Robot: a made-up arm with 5 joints. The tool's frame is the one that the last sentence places.
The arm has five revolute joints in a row. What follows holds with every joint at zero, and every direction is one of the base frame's.
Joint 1 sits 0.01 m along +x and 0.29 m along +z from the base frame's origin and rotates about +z.
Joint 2 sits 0.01 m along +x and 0.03 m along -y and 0.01 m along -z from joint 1 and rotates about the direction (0, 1, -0.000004).
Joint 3 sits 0.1 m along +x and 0.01 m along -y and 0.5 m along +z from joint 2 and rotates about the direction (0, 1, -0.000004).
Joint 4 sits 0.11 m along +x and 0.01 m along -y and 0.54 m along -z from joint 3 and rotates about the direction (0, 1, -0.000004).
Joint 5 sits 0.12 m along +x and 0.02 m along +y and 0.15 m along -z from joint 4 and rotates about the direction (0, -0.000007, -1).
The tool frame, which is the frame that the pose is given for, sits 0.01 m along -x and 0.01 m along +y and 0.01 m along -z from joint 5; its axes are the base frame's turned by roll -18.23, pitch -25.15 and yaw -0.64 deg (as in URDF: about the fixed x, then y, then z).
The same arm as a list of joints. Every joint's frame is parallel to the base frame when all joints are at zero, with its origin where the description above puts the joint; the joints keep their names.
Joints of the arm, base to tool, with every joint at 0 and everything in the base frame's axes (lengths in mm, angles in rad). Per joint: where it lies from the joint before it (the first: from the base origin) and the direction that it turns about. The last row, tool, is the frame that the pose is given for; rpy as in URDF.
joint 1: offset 10.0 0.0 290.0 axis +z
joint 2: offset 10.0 -30.0 -10.0 axis +y
joint 3: offset 100.0 -10.0 500.0 axis +y
joint 4: offset 110.0 -10.0 -540.0 axis +y
joint 5: offset 120.0 20.0 -150.0 axis -z
tool: offset -10.0 10.0 -10.0 rpy -0.3182 -0.4390 -0.0112

